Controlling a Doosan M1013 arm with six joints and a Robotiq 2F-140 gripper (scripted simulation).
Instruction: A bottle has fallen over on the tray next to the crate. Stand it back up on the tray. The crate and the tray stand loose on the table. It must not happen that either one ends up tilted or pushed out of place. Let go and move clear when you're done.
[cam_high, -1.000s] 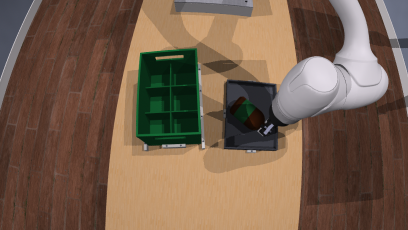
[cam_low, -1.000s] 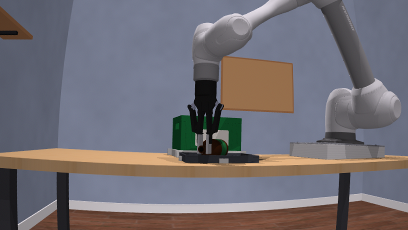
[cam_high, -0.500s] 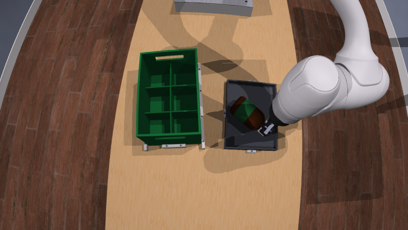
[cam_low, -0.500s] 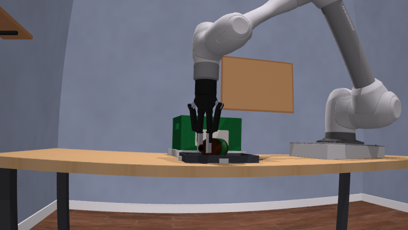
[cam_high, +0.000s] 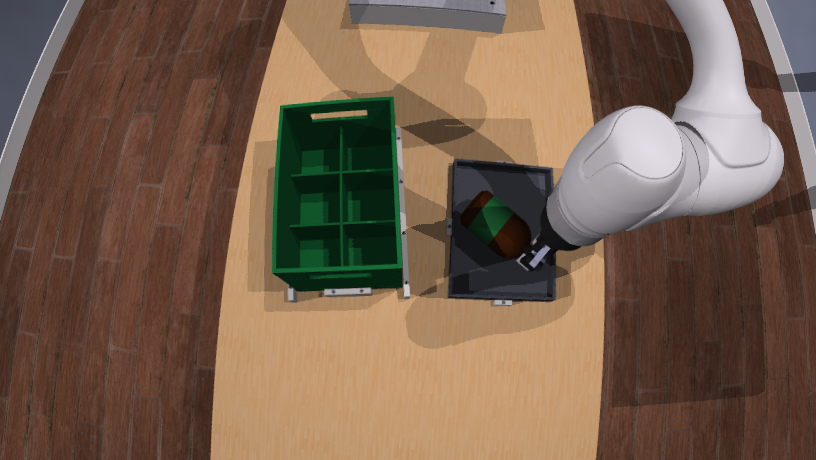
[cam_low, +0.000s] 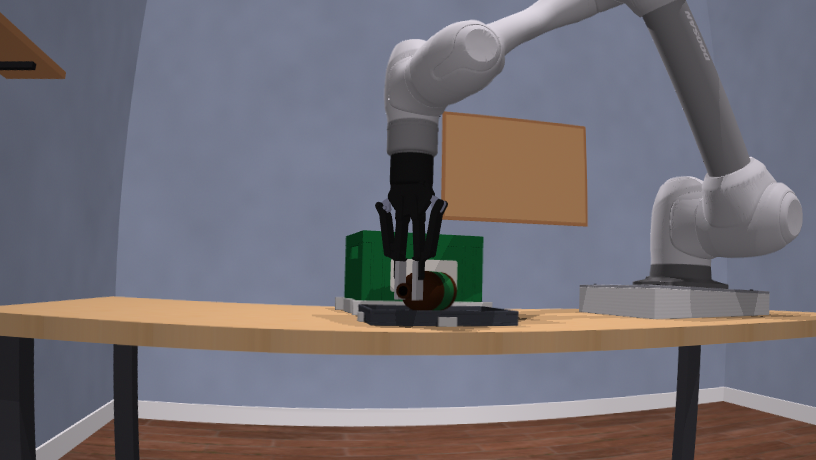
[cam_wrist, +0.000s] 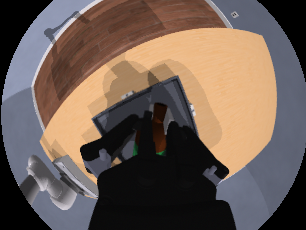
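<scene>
My gripper is now 40 mm to the left of the brown bottle, 40 mm past it and 20 mm above it. Round my hand: dark tray: 60 mm below, 60 mm behind, 40 mm to the right; green crate: 320 mm to the right, 90 mm behind, 10 mm above.
</scene>
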